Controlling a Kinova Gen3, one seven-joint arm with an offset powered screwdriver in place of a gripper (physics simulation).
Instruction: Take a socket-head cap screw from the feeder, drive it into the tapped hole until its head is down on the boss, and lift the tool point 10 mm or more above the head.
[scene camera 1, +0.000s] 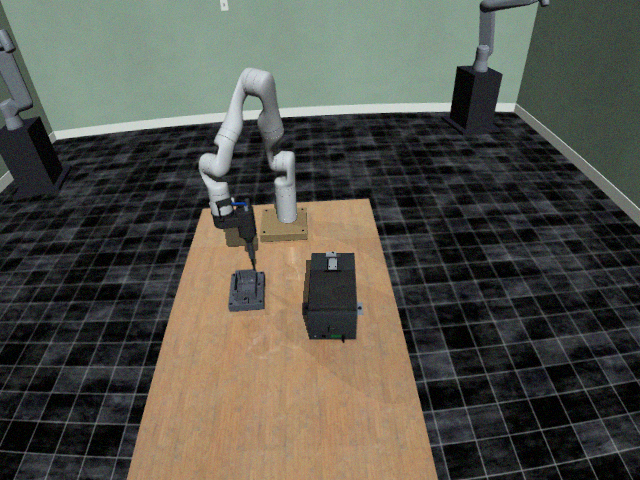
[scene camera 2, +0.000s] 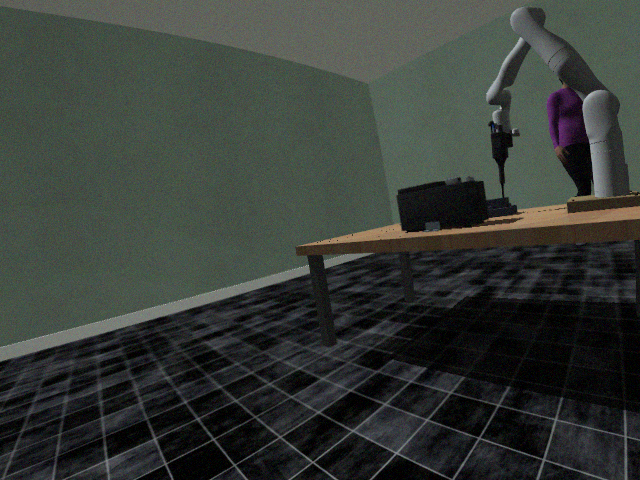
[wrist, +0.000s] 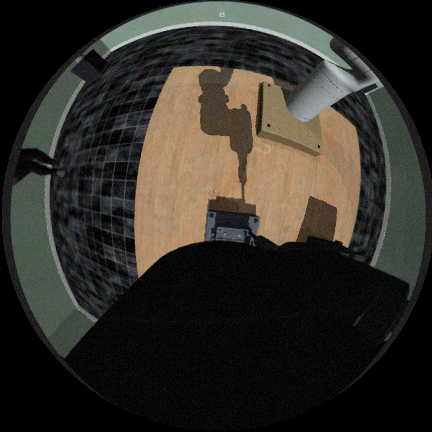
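Note:
The black screw feeder (scene camera 1: 332, 289) (scene camera 2: 442, 206) stands on the table, with a small light metal part on its top. The dark grey fixture block (scene camera 1: 247, 304) (scene camera 2: 502, 210) (wrist: 232, 220), with raised parts and corner holes, lies beside the feeder. My screwdriver (scene camera 1: 254, 268) (scene camera 2: 502, 195) points down, with its tip at the rear right part of the block in scene camera 1. The frames do not show whether the tip touches it. The tapped hole and any screw on the bit are too small to tell. In the wrist view the dark tool body covers the lower part.
The arm's base plate (scene camera 1: 268, 231) (scene camera 2: 594, 204) (wrist: 287, 125) sits at the back of the wooden table (scene camera 1: 279, 413) (scene camera 2: 361, 242) (wrist: 170, 150). A person in purple (scene camera 2: 567, 116) stands behind the table. Other arms on dark pedestals (scene camera 1: 474, 98) (scene camera 1: 31, 155) stand farther off on the floor.

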